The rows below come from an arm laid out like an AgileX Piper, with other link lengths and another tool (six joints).
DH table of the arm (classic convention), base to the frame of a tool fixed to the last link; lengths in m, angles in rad. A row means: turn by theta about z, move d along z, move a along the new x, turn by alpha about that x. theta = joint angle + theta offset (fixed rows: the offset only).
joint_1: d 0.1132; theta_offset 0; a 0; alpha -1.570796
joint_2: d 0; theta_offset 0.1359; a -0.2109; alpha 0
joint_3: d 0; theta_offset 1.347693; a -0.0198; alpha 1.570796
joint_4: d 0.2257; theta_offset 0; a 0; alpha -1.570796
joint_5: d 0; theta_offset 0; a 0; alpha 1.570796
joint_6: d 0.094; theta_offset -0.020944; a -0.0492; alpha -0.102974
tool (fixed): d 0.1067; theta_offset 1.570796; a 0; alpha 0
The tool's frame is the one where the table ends.
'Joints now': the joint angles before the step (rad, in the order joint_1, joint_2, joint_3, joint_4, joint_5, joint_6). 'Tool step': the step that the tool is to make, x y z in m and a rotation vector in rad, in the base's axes. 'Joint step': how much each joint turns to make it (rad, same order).
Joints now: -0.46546 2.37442 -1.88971 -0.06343 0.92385 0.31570
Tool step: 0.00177 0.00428 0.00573 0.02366 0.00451 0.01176
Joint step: 0.00000 -0.00002 -0.03380 0.02805 0.04752 -0.02511
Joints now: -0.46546 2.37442 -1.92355 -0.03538 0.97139 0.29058
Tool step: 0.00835 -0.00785 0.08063 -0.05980 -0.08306 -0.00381
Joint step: 0.00000 -0.11397 -0.11609 -0.01598 0.12921 0.00240
